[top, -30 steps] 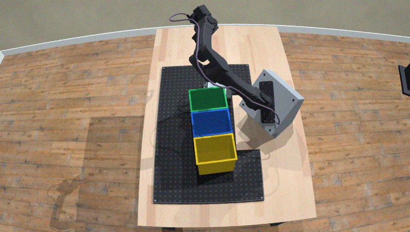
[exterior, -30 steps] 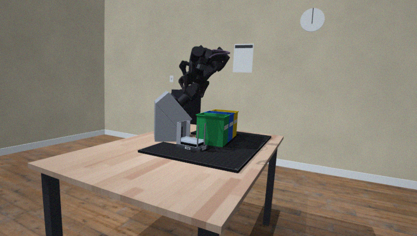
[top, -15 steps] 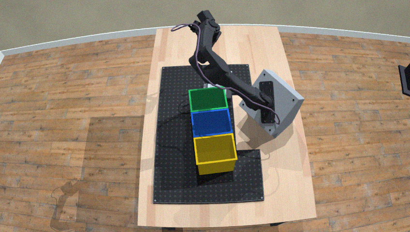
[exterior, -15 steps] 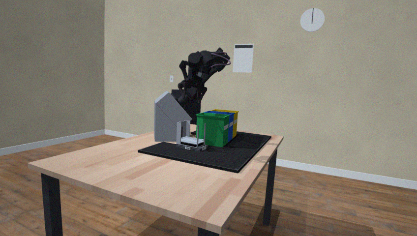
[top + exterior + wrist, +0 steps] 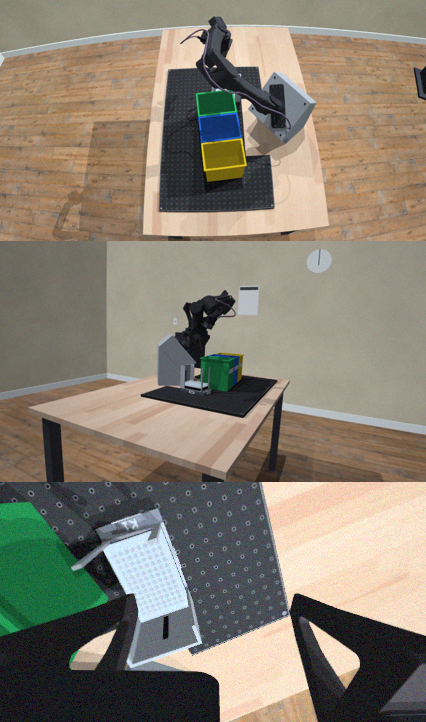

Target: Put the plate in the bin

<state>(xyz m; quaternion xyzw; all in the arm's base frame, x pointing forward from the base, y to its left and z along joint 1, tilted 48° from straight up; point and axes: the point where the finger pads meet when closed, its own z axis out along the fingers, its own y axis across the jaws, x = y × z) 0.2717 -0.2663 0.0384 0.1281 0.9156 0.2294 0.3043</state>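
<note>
Right now my hand is 6 cm past the white 96-well plate, 6 cm to the right of it and 22 cm above it. From my hand the other things lie so: dark plate 6 cm behind, 6 cm to the left, 23 cm below; green bin 5 cm behind, 23 cm to the left, 17 cm below; blue bin 10 cm behind, 35 cm to the left, 17 cm below.
</note>
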